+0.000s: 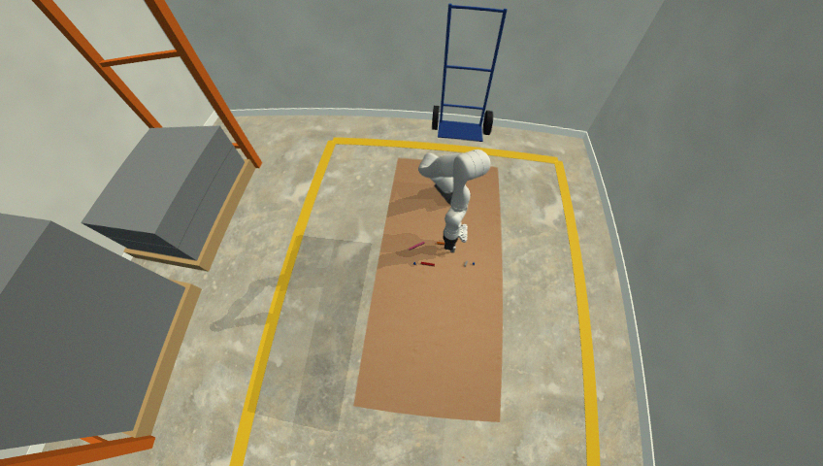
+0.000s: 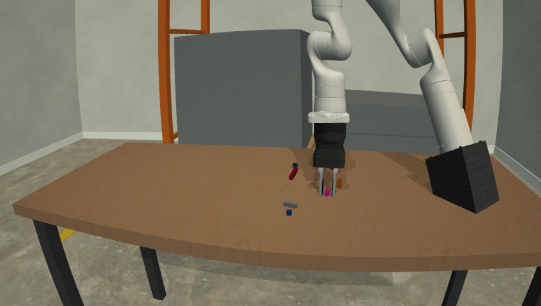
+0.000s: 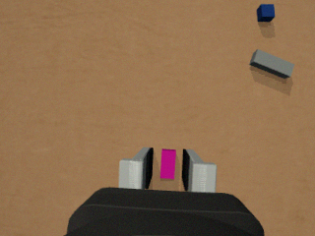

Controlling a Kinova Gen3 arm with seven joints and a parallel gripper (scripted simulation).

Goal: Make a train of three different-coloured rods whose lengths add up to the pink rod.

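The magenta rod lies 10 mm below my hand. Round my hand: red rod (90 mm ahead, 130 mm to the right, 10 mm below); grey rod (80 mm ahead, 70 mm to the left, 10 mm below); orange rod (30 mm behind, 60 mm to the right, 10 mm below).
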